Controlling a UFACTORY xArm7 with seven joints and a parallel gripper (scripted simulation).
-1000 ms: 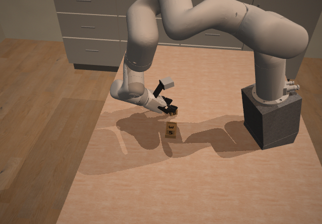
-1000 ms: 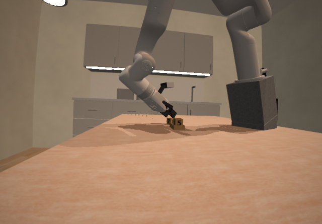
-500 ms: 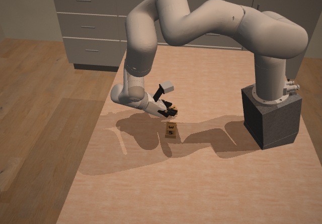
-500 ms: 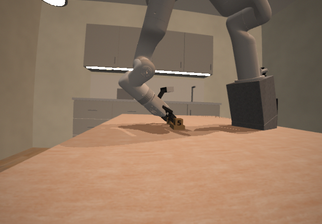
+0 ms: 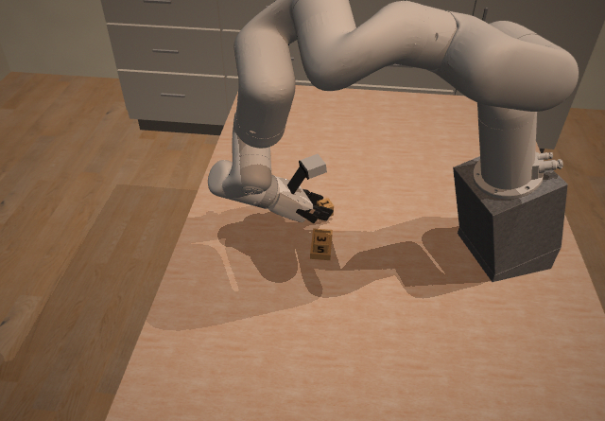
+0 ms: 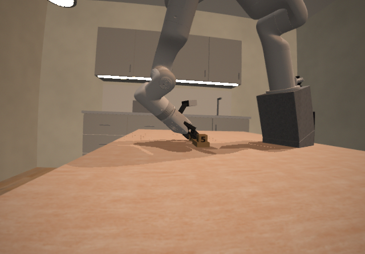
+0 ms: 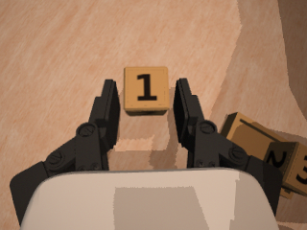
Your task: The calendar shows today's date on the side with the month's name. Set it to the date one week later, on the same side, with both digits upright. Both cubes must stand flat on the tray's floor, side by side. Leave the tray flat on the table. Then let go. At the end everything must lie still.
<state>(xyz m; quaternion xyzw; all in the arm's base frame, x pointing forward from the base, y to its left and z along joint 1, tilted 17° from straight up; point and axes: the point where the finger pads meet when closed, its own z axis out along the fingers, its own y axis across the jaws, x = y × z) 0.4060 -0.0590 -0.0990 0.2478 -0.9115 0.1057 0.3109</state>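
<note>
The wooden cube lies 1 cm behind my hand, 1 cm to the right of it and 1 cm below it.
</note>
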